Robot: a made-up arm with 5 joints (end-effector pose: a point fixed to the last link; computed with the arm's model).
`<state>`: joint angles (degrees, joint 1 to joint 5).
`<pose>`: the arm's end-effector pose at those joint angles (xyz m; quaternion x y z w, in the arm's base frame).
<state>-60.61 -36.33 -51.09 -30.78 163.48</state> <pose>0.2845 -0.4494 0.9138 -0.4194 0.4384 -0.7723 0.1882</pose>
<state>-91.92 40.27 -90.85 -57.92 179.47</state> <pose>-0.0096 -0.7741 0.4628 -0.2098 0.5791 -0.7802 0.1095</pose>
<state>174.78 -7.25 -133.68 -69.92 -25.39</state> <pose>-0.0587 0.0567 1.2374 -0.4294 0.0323 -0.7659 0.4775</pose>
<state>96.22 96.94 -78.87 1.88 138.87</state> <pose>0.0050 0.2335 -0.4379 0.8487 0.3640 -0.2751 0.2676</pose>
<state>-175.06 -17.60 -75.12 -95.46 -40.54</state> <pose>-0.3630 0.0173 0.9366 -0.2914 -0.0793 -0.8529 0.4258</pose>
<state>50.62 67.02 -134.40 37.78 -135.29</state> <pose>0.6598 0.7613 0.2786 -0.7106 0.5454 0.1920 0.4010</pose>
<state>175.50 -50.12 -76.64 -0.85 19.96</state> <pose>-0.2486 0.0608 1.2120 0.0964 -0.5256 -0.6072 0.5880</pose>
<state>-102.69 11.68 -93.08 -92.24 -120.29</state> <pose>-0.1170 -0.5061 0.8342 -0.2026 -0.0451 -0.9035 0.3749</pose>
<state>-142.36 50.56 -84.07 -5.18 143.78</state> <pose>-0.6143 -0.4694 0.0681 0.0489 0.9679 -0.2465 0.0051</pose>
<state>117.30 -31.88 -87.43 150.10 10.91</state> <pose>-0.1131 0.3350 0.8301 -0.2198 0.9015 -0.1997 0.3148</pose>
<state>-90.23 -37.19 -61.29 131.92 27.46</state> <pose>0.0081 -0.4026 0.6455 -0.8919 0.1287 0.2936 0.3189</pose>
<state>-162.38 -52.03 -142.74 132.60 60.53</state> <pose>0.2570 0.1028 1.1192 0.3310 -0.8793 -0.1584 0.3036</pose>
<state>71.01 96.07 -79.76 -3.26 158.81</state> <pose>0.1148 0.2643 -0.4281 0.9501 0.0164 -0.2882 0.1183</pose>
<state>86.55 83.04 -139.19 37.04 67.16</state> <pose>0.0872 0.9250 0.0623 0.5683 0.8131 0.0054 0.1260</pose>
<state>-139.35 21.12 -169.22 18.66 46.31</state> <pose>-0.2529 -0.2035 1.3252 0.2689 -0.5249 -0.1203 0.7986</pose>
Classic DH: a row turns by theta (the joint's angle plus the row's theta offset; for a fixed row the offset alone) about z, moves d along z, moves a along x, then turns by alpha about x. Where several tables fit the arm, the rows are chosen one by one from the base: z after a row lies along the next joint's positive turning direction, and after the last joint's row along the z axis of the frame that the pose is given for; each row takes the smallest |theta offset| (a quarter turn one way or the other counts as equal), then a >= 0, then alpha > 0; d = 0 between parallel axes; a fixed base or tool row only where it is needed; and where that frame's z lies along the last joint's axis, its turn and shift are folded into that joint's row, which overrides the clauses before.
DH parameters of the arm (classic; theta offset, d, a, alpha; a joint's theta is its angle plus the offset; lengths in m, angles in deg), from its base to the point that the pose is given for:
base (fixed): 38.93 0 0.0334 0
joint 1: -38.93 0.407 -0.017 -90
joint 2: -76.68 0 0.2343 0
joint 3: -26.35 0 -0.5768 0
joint 4: -76.98 -0.016 -0.117 90
joint 5: -4.03 0.146 0.0135 28.96
tool (fixed): 91.16 0.0125 0 0

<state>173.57 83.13 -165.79 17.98 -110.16</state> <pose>-0.9513 0.1571 0.4865 -0.6808 -0.1547 0.7094 0.0970</pose>
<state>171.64 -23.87 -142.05 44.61 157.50</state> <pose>0.0078 0.0283 1.4036 -0.1833 -0.5757 0.4689 0.6444</pose>
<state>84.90 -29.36 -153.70 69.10 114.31</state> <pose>0.0143 -0.1239 1.3561 -0.5778 -0.4427 -0.3723 0.5759</pose>
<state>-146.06 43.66 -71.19 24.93 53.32</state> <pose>-0.5313 -0.3423 -0.0556 -0.5787 0.7813 0.1547 0.1752</pose>
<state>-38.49 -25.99 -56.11 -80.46 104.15</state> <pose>0.3732 -0.2572 0.8709 0.3721 -0.1247 0.8955 0.2099</pose>
